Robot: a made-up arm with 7 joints. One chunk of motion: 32 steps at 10 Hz.
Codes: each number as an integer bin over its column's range. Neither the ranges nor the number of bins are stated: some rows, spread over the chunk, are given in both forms.
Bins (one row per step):
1: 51 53 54 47 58 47 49
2: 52 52 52 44 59 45 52
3: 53 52 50 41 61 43 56
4: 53 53 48 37 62 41 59
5: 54 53 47 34 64 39 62
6: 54 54 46 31 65 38 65
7: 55 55 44 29 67 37 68
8: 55 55 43 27 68 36 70
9: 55 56 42 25 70 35 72
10: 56 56 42 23 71 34 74
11: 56 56 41 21 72 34 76
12: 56 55 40 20 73 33 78
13: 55 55 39 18 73 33 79
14: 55 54 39 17 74 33 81
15: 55 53 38 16 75 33 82
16: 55 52 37 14 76 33 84
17: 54 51 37 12 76 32 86
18: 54 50 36 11 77 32 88
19: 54 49 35 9 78 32 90
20: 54 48 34 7 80 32 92
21: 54 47 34 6 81 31 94
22: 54 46 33 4 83 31 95
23: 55 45 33 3 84 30 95
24: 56 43 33 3 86 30 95
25: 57 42 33 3 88 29 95
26: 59 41 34 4 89 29 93
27: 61 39 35 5 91 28 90
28: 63 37 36 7 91 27 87
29: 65 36 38 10 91 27 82
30: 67 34 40 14 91 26 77
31: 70 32 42 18 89 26 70
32: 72 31 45 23 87 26 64
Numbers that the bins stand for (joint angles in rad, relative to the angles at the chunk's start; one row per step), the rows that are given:
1: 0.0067 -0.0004 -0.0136 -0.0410 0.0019 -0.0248 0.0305
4: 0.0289 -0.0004 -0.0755 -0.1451 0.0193 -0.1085 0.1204
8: 0.0511 0.0022 -0.1270 -0.2491 0.0454 -0.1782 0.2193
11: 0.0622 0.0035 -0.1476 -0.3115 0.0627 -0.2061 0.2732
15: 0.0511 -0.0004 -0.1785 -0.3635 0.0758 -0.2200 0.3272
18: 0.0400 -0.0043 -0.1991 -0.4156 0.0844 -0.2339 0.3811
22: 0.0400 -0.0096 -0.2300 -0.4884 0.1105 -0.2479 0.4440
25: 0.0733 -0.0148 -0.2300 -0.4988 0.1322 -0.2758 0.4440
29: 0.1622 -0.0227 -0.1785 -0.4260 0.1453 -0.3036 0.3272
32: 0.2400 -0.0293 -0.1064 -0.2907 0.1279 -0.3176 0.1654
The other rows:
2: 0.0178 -0.0017 -0.0342 -0.0722 0.0063 -0.0527 0.0575
3: 0.0289 -0.0017 -0.0548 -0.1034 0.0149 -0.0806 0.0934
5: 0.0400 -0.0004 -0.0858 -0.1763 0.0280 -0.1364 0.1474
6: 0.0400 0.0009 -0.0961 -0.2075 0.0323 -0.1503 0.1743
7: 0.0511 0.0022 -0.1167 -0.2283 0.0410 -0.1642 0.2013
9: 0.0511 0.0035 -0.1373 -0.2699 0.0540 -0.1921 0.2373
10: 0.0622 0.0035 -0.1373 -0.2907 0.0584 -0.2061 0.2553
12: 0.0622 0.0022 -0.1579 -0.3219 0.0671 -0.2200 0.2912
13: 0.0511 0.0022 -0.1682 -0.3427 0.0671 -0.2200 0.3002
14: 0.0511 0.0009 -0.1682 -0.3531 0.0714 -0.2200 0.3182
16: 0.0511 -0.0017 -0.1888 -0.3843 0.0801 -0.2200 0.3452
17: 0.0400 -0.0030 -0.1888 -0.4052 0.0801 -0.2339 0.3631
19: 0.0400 -0.0057 -0.2094 -0.4364 0.0888 -0.2339 0.3991
20: 0.0400 -0.0070 -0.2197 -0.4572 0.0975 -0.2339 0.4171
21: 0.0400 -0.0083 -0.2197 -0.4676 0.1018 -0.2479 0.4351
23: 0.0511 -0.0109 -0.2300 -0.4988 0.1148 -0.2618 0.4440
24: 0.0622 -0.0135 -0.2300 -0.4988 0.1235 -0.2618 0.4440
26: 0.0956 -0.0162 -0.2197 -0.4884 0.1366 -0.2758 0.4261
27: 0.1178 -0.0188 -0.2094 -0.4780 0.1453 -0.2897 0.3991
28: 0.1400 -0.0214 -0.1991 -0.4572 0.1453 -0.3036 0.3721
30: 0.1844 -0.0254 -0.1579 -0.3843 0.1453 -0.3176 0.2822
31: 0.2178 -0.0280 -0.1373 -0.3427 0.1366 -0.3176 0.2193

